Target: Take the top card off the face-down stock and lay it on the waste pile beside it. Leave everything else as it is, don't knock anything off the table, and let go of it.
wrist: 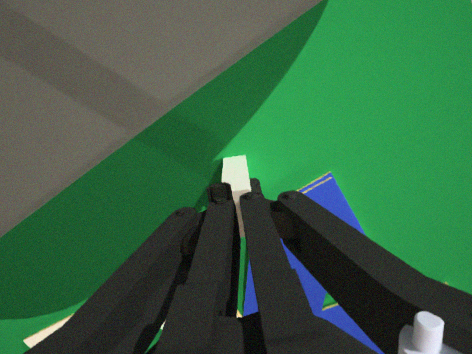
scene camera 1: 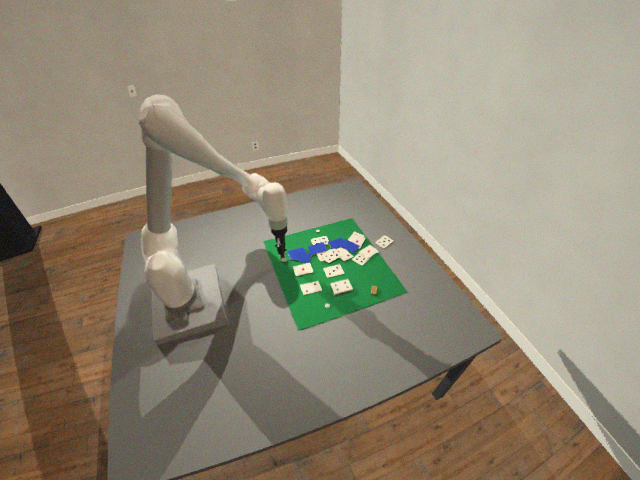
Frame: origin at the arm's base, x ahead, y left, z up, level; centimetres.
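Seen in the pictures: gripper, fingertip midpoint: (wrist: 237,173) (scene camera 1: 283,260); arm's base, link origin: (scene camera 1: 182,300).
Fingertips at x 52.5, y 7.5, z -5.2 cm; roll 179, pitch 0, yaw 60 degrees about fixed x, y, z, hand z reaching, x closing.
Note:
Offsets run from my fingertips to a thing's top centre. "spot": to the spot under its first point. Level surfaces: height alone.
My gripper (scene camera 1: 283,257) (wrist: 237,173) is shut and empty, low over the mat's left edge, just left of the blue face-down cards. A pale block-like tip shows at its fingertips in the wrist view. The nearest blue cards (scene camera 1: 299,254) (wrist: 332,197) lie spread and overlapping, partly hidden by the fingers in the wrist view. More blue cards @(dx +18.7, dy -1.0, dz +2.2 cm) (scene camera 1: 317,249) lie to their right, and another blue group @(spot: dx +32.2, dy -4.2, dz +1.2 cm) (scene camera 1: 342,244) lies beyond. White face-up cards @(dx +23.0, dy -8.9, dz +1.5 cm) (scene camera 1: 330,255) lie fanned beside the blue ones. I cannot tell which cards form the waste pile.
The green mat @(dz +0.2 cm) (scene camera 1: 310,316) (wrist: 400,100) lies on the grey table @(dz +0.0 cm) (scene camera 1: 310,372) (wrist: 50,125). Face-up cards include a thicker stack @(dx +17.6, dy -29.0, dz +1.4 cm) (scene camera 1: 341,287) near the front. An orange-brown block @(dx +30.2, dy -37.7, dz +1.0 cm) (scene camera 1: 373,290) sits at the front right. One face-up card @(dx +54.4, dy -11.9, dz +0.3 cm) (scene camera 1: 384,241) lies off the mat.

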